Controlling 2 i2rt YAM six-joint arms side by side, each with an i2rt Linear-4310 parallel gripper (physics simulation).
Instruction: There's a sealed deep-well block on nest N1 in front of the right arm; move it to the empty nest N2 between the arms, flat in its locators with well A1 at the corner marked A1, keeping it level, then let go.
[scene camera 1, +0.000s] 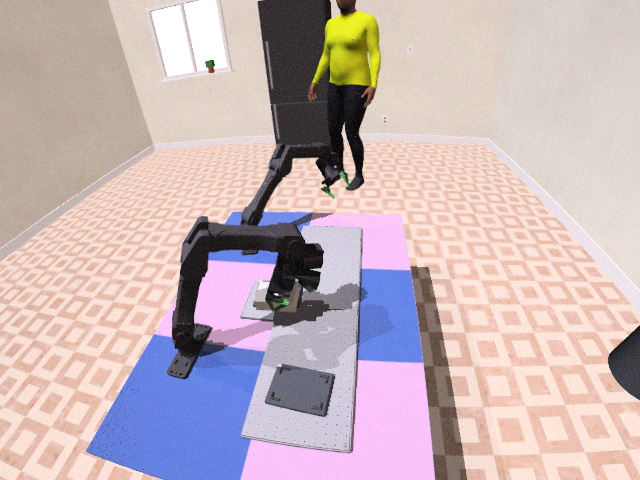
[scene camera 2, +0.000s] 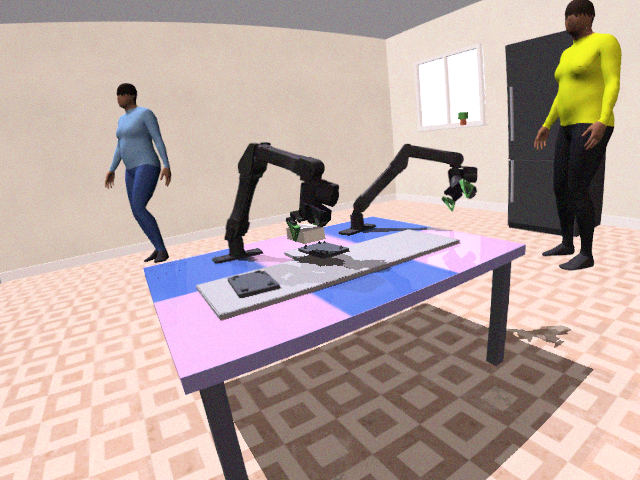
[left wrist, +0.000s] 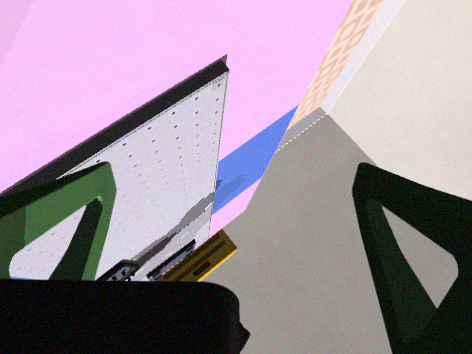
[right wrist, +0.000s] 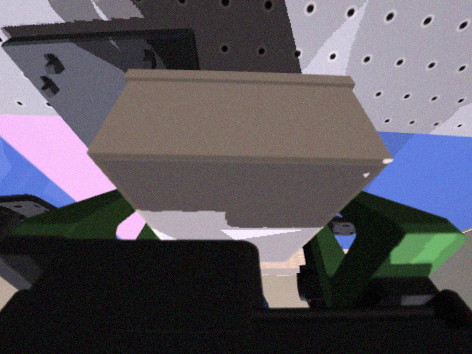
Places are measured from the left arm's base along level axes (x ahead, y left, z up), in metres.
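Where they show: left gripper, fingertip midpoint: (scene camera 1: 341, 193) (scene camera 2: 459, 204) (left wrist: 234, 176); right gripper, fingertip midpoint: (scene camera 1: 276, 300); left arm's base, origin of the base link: (scene camera 2: 357, 230) (right wrist: 7, 208); right arm's base, origin of the base link: (scene camera 1: 190, 350) (scene camera 2: 237, 256).
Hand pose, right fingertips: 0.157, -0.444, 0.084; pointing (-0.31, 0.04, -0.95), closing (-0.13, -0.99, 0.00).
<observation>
Each offset is from my right fingertips to the top centre of the thing, as dx, dy, dz. Level surfaces: height alone.
My right gripper (scene camera 1: 278, 303) (scene camera 2: 306, 231) (right wrist: 235, 177) is shut on the sealed deep-well block @(+0.005, -0.001, +0.042) (scene camera 1: 293, 305) (scene camera 2: 311, 235) (right wrist: 235, 117), pale grey-beige, and holds it raised and roughly level. The empty dark nest N2 @(-0.010, +0.087, -0.049) (scene camera 2: 323, 250) (right wrist: 85, 75) lies below it; in the right wrist view it shows at the upper left, partly behind the block, so the two are offset there. The block and arm hide N2 in scene camera 1. The A1 marks cannot be made out. Nest N1 @(+0.066, -0.272, -0.053) (scene camera 1: 299, 390) (scene camera 2: 253, 283) is empty. My left gripper (scene camera 1: 337, 187) (scene camera 2: 459, 200) (left wrist: 234, 176) is open and empty, high at the far end.
A perforated grey board @(dz -0.071) (scene camera 1: 341, 248) (scene camera 2: 392, 249) (left wrist: 165, 145) (right wrist: 400, 45) runs along the table beneath the nests. A small light grey side plate @(dz -0.071) (scene camera 1: 249, 313) joins it near N2. A person in yellow (scene camera 1: 351, 49) (scene camera 2: 589, 77) stands beyond the table, another in blue (scene camera 2: 136, 136) behind it.
</observation>
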